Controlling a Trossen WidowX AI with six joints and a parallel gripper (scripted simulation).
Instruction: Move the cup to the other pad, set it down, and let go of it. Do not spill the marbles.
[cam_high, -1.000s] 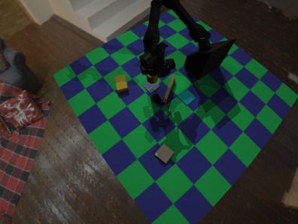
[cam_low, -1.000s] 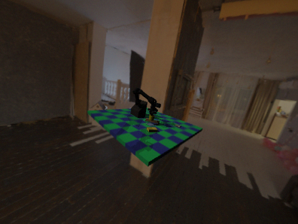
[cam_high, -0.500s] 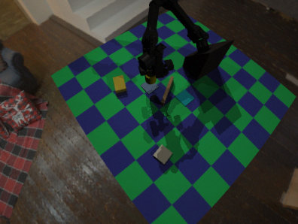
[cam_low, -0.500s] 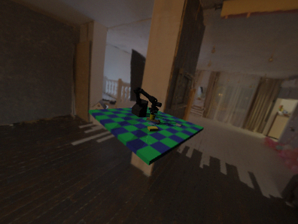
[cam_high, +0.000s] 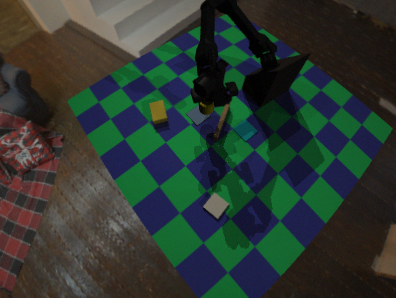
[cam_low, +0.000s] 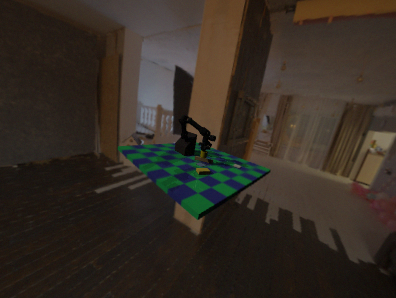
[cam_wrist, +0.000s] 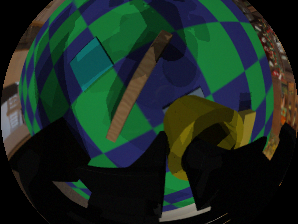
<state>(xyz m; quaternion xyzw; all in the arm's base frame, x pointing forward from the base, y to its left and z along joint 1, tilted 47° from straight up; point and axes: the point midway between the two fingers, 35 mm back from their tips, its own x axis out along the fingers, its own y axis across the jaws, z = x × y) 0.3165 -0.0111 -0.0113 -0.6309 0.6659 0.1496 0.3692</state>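
The cyan pad is 10 cm behind my gripper tip, 15 cm to the left of it and 11 cm below it. The rest, counted from my gripper tip: cup 2 cm ahead, 1 cm to the right; yellow block 21 cm ahead, 15 cm to the right, 9 cm below; brown stick 2 cm behind, 5 cm to the left, 9 cm below.
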